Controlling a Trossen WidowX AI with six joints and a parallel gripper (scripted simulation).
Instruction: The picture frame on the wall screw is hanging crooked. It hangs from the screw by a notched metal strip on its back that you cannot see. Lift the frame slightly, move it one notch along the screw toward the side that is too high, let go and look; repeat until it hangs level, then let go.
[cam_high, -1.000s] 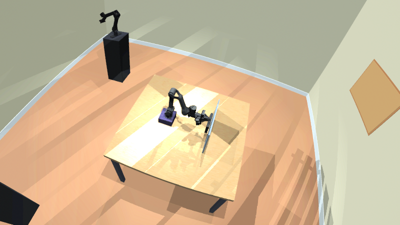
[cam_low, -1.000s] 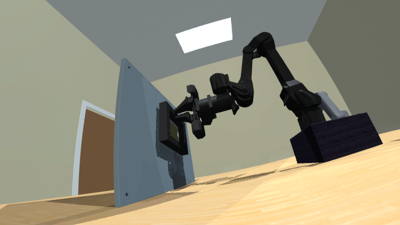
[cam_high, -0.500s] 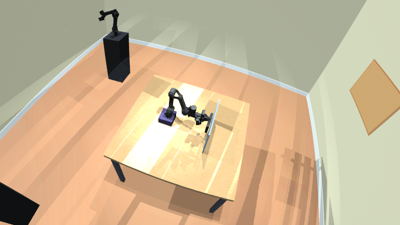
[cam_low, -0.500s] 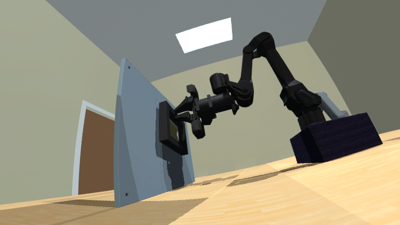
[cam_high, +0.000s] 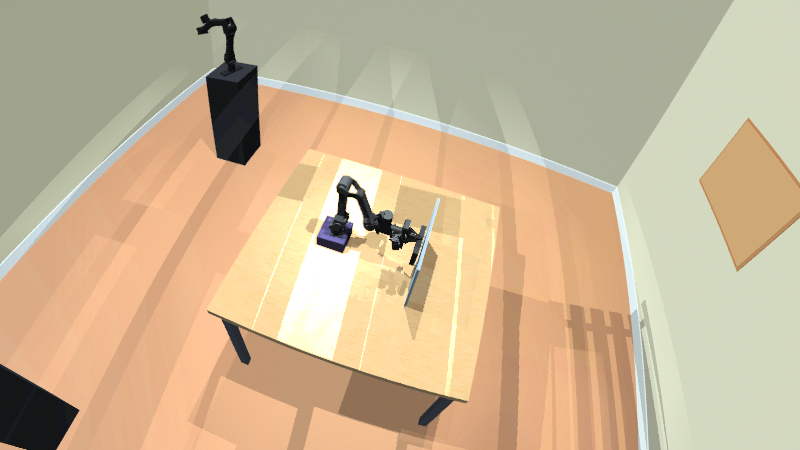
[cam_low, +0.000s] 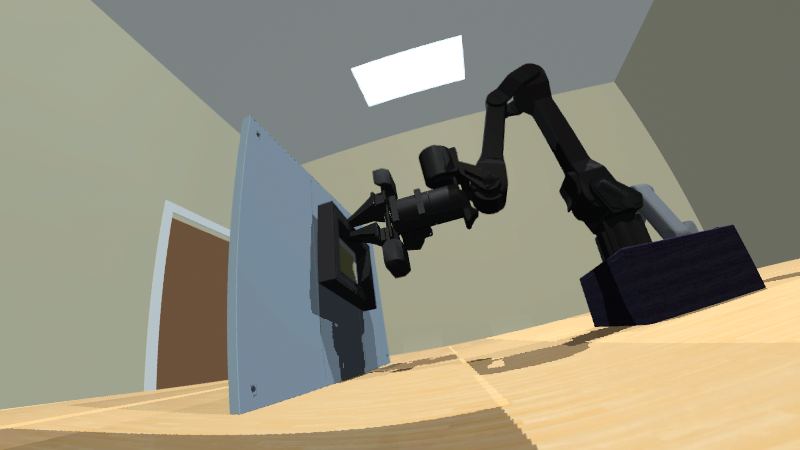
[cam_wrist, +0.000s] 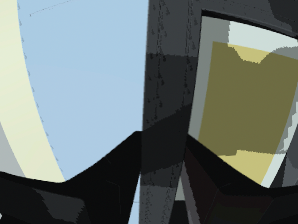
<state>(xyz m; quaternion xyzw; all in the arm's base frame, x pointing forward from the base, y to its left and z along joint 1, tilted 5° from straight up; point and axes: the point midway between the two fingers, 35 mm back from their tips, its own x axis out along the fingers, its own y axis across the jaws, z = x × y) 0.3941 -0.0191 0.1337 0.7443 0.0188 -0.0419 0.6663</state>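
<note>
My gripper tip is now 50 mm above the picture frame. From my gripper tip the other things lie so: wall panel 20 mm ahead, 10 mm to the right, 80 mm below.
</note>
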